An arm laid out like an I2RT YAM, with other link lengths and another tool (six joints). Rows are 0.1 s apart.
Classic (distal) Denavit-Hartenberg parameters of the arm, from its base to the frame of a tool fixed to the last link. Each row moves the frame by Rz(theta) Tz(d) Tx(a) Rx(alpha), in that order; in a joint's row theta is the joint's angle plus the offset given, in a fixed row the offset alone. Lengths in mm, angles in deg.
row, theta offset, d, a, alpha
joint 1, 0, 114.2, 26, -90
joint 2, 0, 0, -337.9, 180
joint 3, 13.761, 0, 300.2, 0
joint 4, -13.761, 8.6, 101.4, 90
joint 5, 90, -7.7, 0, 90
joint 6, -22.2, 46.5, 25.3, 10.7
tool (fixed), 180, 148.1, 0, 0
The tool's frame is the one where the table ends.
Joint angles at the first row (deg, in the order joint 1, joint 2, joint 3, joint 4, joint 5, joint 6):
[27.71 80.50 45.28 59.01 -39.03 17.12]
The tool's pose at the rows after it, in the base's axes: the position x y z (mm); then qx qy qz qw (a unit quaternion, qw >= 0):
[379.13 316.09 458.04 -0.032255 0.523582 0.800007 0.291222]
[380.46 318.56 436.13 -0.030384 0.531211 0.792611 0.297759]
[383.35 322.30 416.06 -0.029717 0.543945 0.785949 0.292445]
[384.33 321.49 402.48 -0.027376 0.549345 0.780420 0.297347]
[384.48 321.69 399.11 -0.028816 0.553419 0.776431 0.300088]
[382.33 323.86 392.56 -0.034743 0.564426 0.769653 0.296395]
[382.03 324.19 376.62 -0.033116 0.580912 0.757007 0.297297]
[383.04 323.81 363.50 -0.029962 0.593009 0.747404 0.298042]
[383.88 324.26 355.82 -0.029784 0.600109 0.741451 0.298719]
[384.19 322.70 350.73 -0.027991 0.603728 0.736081 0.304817]
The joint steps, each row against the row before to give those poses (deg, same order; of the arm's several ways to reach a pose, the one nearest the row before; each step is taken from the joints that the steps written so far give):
[1.22 1.47 -1.54 0.83 0.92 -3.05]
[0.43 1.23 -2.48 2.14 1.00 -1.72]
[0.00 1.34 -1.30 0.53 -0.48 -1.09]
[0.00 0.69 -1.58 1.22 0.57 -1.02]
[-0.01 -0.10 -0.23 -0.58 0.11 -0.90]
[0.01 -0.53 -0.21 -2.10 -0.79 -1.54]
[0.04 -0.43 -1.23 -2.15 0.34 -2.21]
[-0.05 -0.04 -0.94 -1.29 0.40 -1.47]
[0.00 0.16 -0.40 -0.72 0.18 -1.02]
[0.04 -0.12 -0.67 -0.11 0.78 -0.88]

